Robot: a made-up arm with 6 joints. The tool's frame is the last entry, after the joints.
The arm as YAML. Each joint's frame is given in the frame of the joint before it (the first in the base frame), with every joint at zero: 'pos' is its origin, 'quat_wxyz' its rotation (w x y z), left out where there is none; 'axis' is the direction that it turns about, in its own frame. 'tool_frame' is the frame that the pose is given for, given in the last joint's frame.
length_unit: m
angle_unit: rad
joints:
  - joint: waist
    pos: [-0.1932, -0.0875, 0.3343]
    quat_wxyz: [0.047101, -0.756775, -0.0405, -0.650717]
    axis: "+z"
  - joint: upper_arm
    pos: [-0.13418, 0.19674, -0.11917]
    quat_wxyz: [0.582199, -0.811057, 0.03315, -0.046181]
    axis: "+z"
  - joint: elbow
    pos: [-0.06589, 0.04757, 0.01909]
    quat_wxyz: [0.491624, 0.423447, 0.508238, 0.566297]
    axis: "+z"
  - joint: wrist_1
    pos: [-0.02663, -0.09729, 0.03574]
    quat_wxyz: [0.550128, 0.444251, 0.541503, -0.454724]
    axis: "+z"
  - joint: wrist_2
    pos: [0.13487, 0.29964, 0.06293]
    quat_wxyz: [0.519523, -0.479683, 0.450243, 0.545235]
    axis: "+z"
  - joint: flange
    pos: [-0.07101, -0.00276, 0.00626]
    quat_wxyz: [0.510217, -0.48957, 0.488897, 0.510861]
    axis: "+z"
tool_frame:
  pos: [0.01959, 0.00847, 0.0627]
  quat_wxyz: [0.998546, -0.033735, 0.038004, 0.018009]
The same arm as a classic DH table. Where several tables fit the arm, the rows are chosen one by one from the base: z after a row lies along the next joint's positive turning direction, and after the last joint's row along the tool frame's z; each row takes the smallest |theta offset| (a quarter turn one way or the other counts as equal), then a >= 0, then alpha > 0; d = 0 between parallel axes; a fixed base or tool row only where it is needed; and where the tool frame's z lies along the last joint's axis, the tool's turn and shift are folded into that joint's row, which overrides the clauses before.
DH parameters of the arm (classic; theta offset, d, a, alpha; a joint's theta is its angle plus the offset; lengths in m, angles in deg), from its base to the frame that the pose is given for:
base (fixed): -82.8 0.3038 0.0626 -98.55
waist: 84.2 -0.264 0.1568 108.53
upper_arm: -82.96 0.2154 0.0575 82.83
elbow: 9.9 -0.0238 -0.0448 88.92
wrist_1: -87.01 0.1138 0.1514 -82.28
wrist_2: 89.65 0.3007 -0.071 -87.56
flange: 42.62 -0.1375 0.007 -5.83
tool (fixed): 49.44 0.1985 0 0

